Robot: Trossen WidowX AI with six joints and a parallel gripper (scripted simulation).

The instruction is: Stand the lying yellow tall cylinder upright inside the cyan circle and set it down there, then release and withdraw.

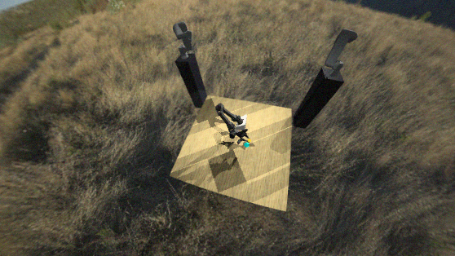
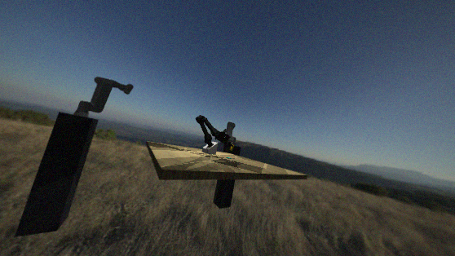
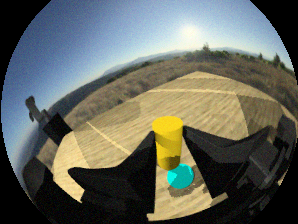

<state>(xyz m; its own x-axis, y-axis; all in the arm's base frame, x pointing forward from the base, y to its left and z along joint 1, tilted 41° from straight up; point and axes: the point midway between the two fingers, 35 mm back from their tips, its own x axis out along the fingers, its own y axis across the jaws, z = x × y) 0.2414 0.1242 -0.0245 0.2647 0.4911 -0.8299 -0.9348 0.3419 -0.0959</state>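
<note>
The cyan circle lies 2 cm to the right of my gripper tip and 14 cm below it. The rest, counted from my gripper tip: yellow tall cylinder 2 cm below.
</note>
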